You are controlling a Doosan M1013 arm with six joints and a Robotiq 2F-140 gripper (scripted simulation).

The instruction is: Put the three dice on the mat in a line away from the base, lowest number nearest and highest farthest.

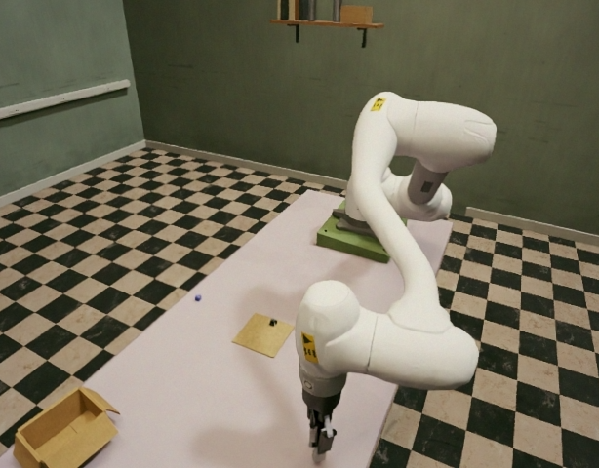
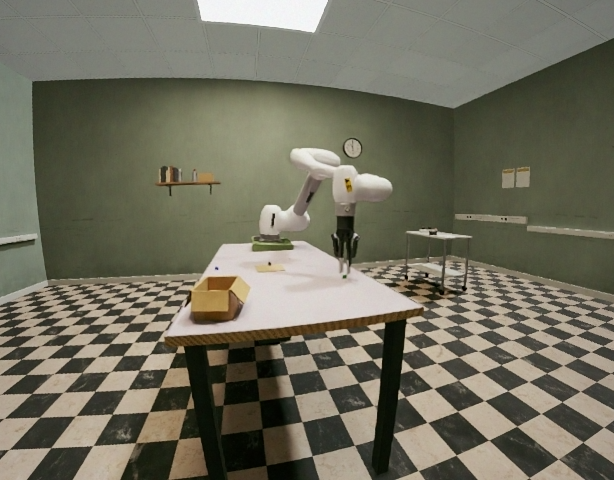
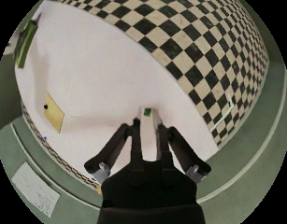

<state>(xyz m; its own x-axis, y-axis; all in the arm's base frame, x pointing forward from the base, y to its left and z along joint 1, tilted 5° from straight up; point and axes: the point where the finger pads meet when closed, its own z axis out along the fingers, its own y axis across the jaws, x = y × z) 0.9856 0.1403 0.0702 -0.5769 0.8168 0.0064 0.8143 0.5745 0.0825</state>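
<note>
Now: the green die 5 cm below my hand. Also, from my hand: black die: 35 cm behind, 26 cm to the right, 4 cm below; cardboard box: 19 cm ahead, 53 cm to the right, 1 cm below; yellow mat: 30 cm behind, 27 cm to the right, 5 cm below.
</note>
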